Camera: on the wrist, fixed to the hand. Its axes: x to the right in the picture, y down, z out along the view.
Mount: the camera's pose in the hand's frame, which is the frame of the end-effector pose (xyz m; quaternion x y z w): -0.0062 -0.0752 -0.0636 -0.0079 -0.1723 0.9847 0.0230
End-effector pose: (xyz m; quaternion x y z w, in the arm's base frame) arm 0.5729 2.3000 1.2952 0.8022 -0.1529 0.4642 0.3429
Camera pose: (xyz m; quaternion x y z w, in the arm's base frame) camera 0.5714 2.3976 1.2805 0.0548 0.8562 -0.2089 0.4692
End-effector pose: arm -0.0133 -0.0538 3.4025 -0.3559 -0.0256 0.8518 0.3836
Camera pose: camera 0.0771 -0.0196 3.3825 -0.1103 -0.2771 -0.4585 0.8372
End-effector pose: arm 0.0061 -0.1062 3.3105 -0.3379 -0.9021 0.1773 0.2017
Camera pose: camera 0.0007 -0.1521 3.3977 0.8671 -0.2758 -0.2538 0.3281
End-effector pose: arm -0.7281 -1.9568 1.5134 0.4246 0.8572 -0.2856 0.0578
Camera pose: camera -0.7723 -1.9627 1.6014 0.8042 -0.4061 -0.0160 0.4336
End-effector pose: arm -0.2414 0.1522 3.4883 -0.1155 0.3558 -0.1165 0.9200
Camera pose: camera -0.2992 0.0746 3.4686 0.3204 -0.0357 0.9260 0.1963
